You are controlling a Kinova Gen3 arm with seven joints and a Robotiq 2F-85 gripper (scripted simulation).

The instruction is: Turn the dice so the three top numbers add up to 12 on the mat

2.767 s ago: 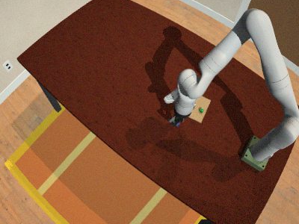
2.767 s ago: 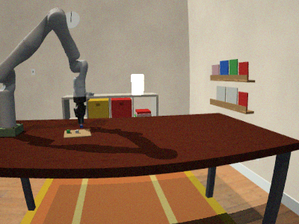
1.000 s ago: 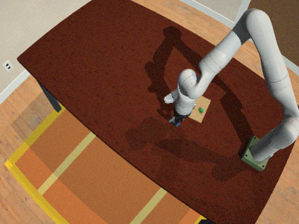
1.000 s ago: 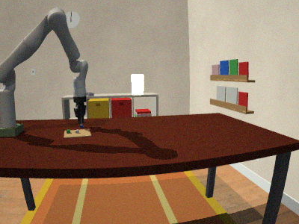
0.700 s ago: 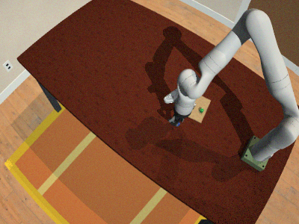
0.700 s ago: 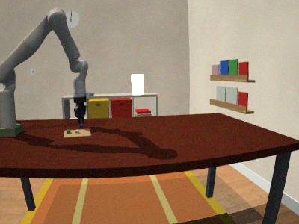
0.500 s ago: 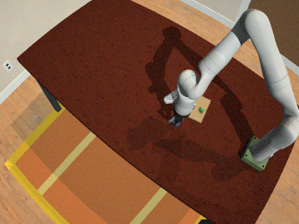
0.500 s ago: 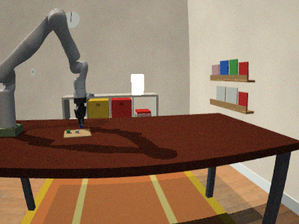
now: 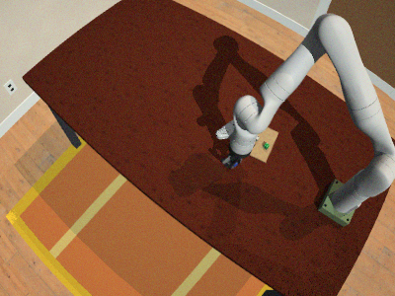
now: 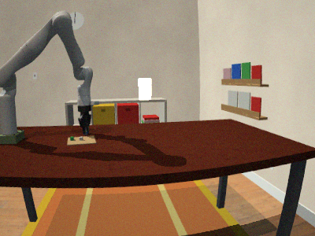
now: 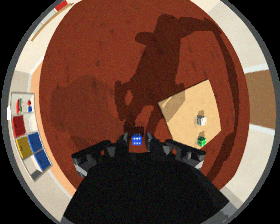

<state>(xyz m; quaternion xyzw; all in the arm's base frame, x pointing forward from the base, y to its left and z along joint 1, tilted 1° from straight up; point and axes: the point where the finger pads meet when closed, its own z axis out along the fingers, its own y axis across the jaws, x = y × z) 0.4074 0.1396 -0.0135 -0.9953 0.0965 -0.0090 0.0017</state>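
The blue die is 1 cm below my hand. From my hand the other things lie so: white die (13 cm to the right, 1 cm below); then green die (13 cm to the right, 5 cm behind, 1 cm below); then tan mat (13 cm to the right, 2 cm below).
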